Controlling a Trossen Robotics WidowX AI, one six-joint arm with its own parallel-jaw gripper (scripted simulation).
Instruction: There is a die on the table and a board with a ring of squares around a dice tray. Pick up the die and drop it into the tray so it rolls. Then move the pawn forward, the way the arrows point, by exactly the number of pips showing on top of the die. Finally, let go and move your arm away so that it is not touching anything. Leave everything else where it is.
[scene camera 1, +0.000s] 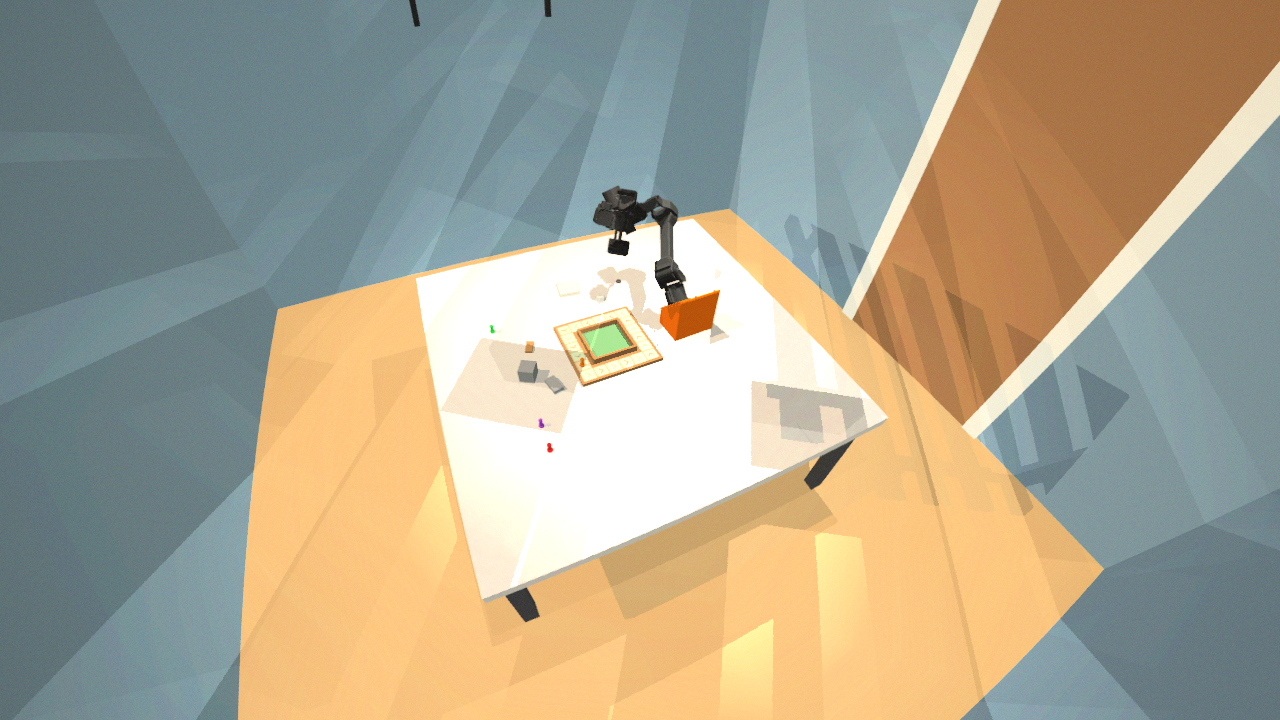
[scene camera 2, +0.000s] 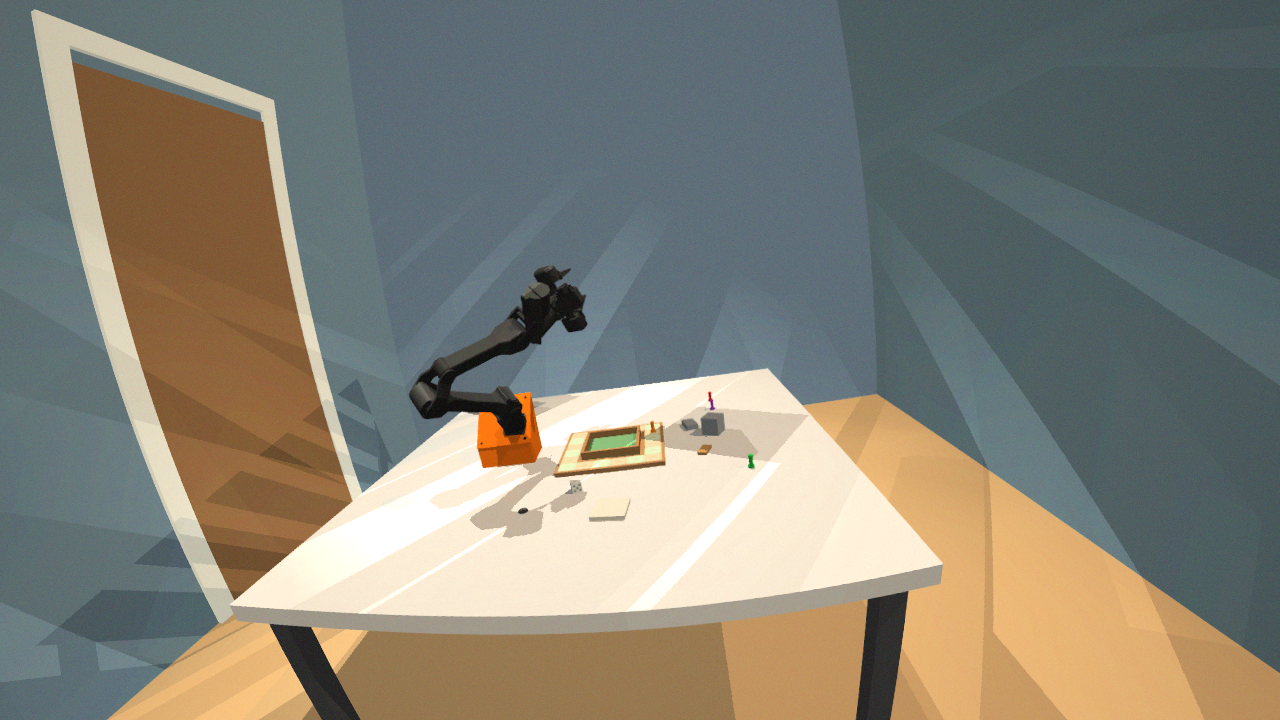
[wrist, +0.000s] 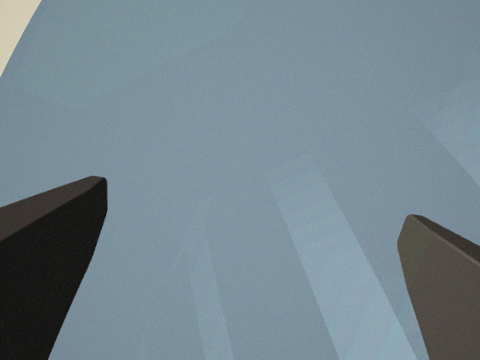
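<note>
In scene camera 2 the gripper (scene camera 2: 577, 282) is open and holds nothing. Scene camera 1 shows the gripper (scene camera 1: 619, 225) as well, along with a green dice tray (scene camera 1: 608, 339), and the wrist view also shows the gripper (wrist: 261, 214).
</note>
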